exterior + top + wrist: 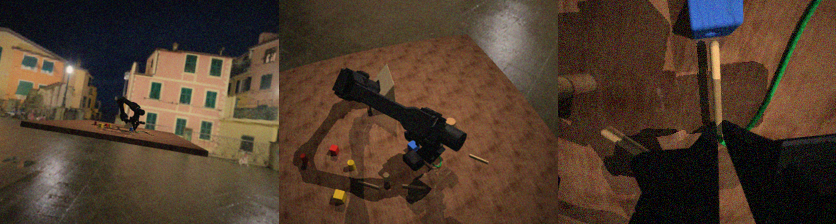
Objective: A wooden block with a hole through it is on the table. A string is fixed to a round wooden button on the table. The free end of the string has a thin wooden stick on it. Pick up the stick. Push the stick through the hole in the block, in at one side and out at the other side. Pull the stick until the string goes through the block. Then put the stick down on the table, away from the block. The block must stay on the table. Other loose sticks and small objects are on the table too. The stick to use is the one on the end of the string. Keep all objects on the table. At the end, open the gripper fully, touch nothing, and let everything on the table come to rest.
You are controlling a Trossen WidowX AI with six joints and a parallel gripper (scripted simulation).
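The blue cube is 8 cm behind my gripper tip and 4 cm to the right of it. Round my gripper tip: wooden peg (16 cm to the right, 3 cm ahead); yellow cylinder (27 cm to the right, 4 cm behind); thin wooden stick (1 cm to the right, 1 cm behind).
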